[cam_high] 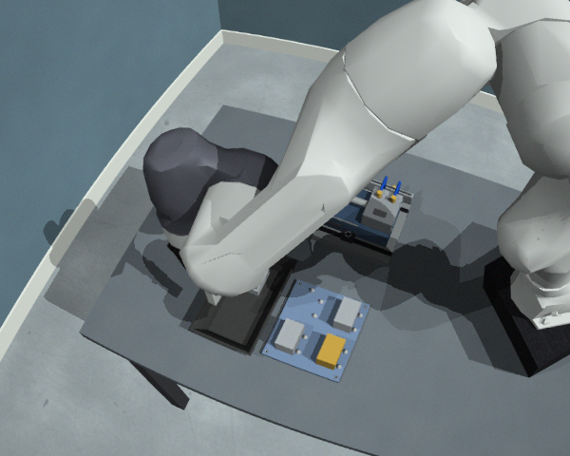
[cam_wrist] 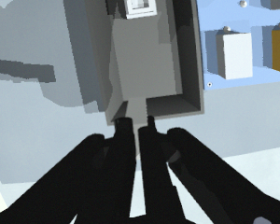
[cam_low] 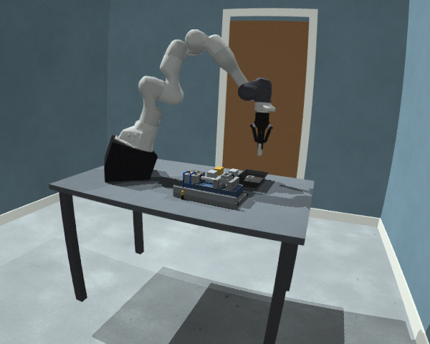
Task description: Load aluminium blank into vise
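Now: the moving jaw 15 cm behind my hand, 35 cm to the right of it and 10 cm below it. The rest, counted from my hand: blue infeed plate (19 cm behind, 4 cm to the right, 17 cm below); then fixed jaw (9 cm behind, 36 cm to the right, 10 cm below); then brass blank (23 cm behind, 1 cm to the left, 15 cm below).
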